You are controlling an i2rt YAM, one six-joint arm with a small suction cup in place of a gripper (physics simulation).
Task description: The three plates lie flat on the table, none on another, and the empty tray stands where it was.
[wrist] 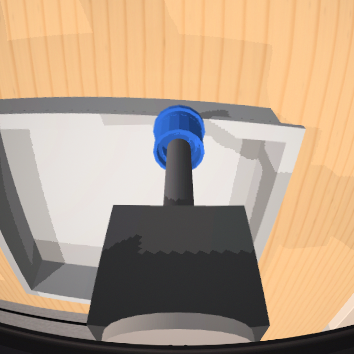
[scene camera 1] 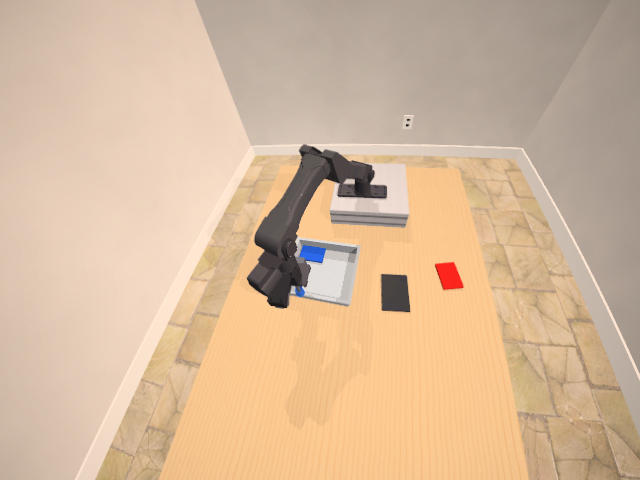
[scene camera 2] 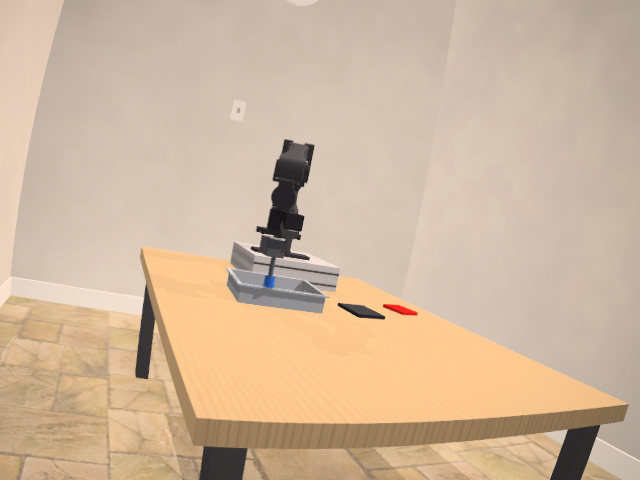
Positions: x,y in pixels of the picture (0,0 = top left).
A grey tray shows in the wrist view, in scene camera 1 and in scene camera 2 (288,293). One and the same spot on the grey tray: (scene camera 1: 332,281) is (wrist: 76,181).
